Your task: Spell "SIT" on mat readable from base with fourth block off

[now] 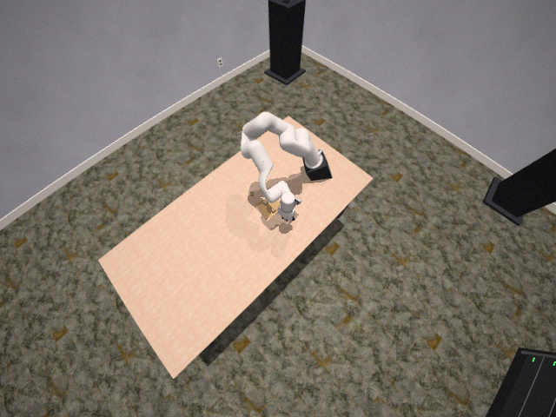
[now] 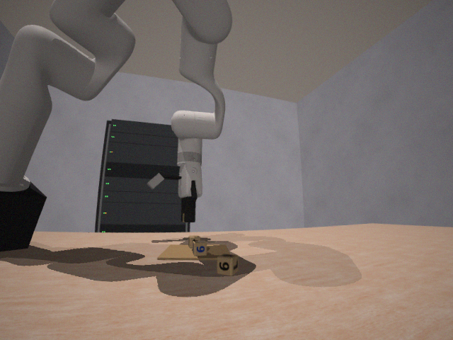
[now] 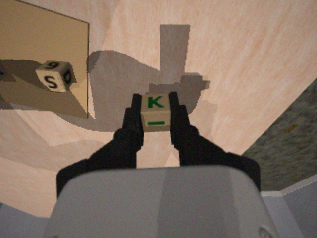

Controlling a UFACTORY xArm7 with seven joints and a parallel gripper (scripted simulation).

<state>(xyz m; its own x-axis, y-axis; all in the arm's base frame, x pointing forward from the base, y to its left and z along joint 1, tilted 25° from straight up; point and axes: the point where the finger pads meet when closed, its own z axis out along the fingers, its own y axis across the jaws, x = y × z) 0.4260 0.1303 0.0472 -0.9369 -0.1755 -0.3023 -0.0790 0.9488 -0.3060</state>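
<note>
Right now my hand is 10 mm past the tan mat, 150 mm to the left of it and 70 mm above it. Also, from my hand: wooden block 10 mm below.
</note>
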